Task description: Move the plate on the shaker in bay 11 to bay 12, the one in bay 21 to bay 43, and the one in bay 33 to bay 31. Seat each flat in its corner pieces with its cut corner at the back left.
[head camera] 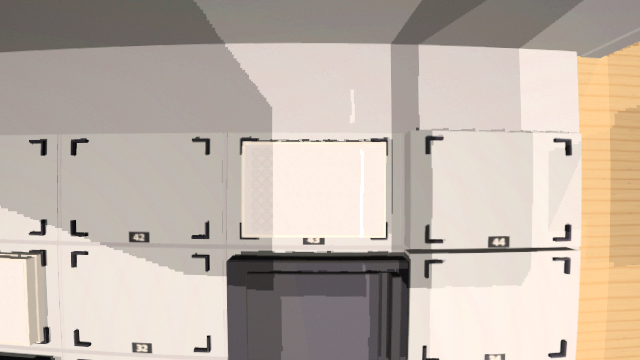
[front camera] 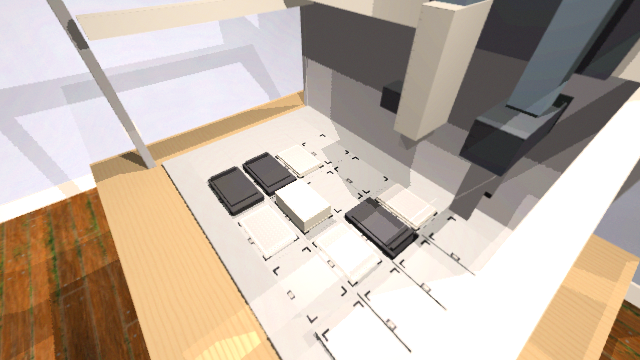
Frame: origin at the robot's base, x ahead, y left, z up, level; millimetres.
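Seen in the pictures: gripper, fingertip midpoint: (front camera: pixel 470 202); robot's base, origin of the base link: (front camera: pixel 212 187).
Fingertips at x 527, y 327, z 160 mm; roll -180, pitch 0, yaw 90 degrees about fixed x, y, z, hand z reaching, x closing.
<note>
Offsets run from my fingertips to a thing's middle.
The shakers in bay 11 @[dx -467, dy -283, dz -145 mm] (front camera: pixel 235 190), bay 21 @[dx -467, dy -176, dz -145 mm] (front camera: pixel 270 172) and bay 33 @[dx -131, dy -69, dz -145 mm] (front camera: pixel 381 227) (head camera: pixel 325 320) have bare dark tops. A pale plate @[dx -299, dy -284, dz -153 mm] (front camera: pixel 268 231) lies in bay 12. Another plate @[dx -135, dy +37, dz -153 mm] (front camera: pixel 407 206) (head camera: pixel 315 190) lies flat inside the corner pieces of bay 43. A third plate @[dx -463, dy -70, dz -153 mm] (front camera: pixel 300 160) (head camera: pixel 14 300) lies in bay 31, cut off at the left in the head view. The cut corners are too faint to tell. My gripper (front camera: pixel 502 142) is raised at the right in the front view; its jaws cannot be made out clearly. No jaw shows in the head view.
A tall white block @[dx -299, dy -177, dz -139 mm] (front camera: pixel 302 205) stands in bay 22, and a pale plate @[dx -135, dy -177, dz -153 mm] (front camera: pixel 346 252) is in bay 23. The beige pipetting stage (front camera: pixel 435 75) hangs beside my gripper. A pale beam crosses the front view at the lower right.
</note>
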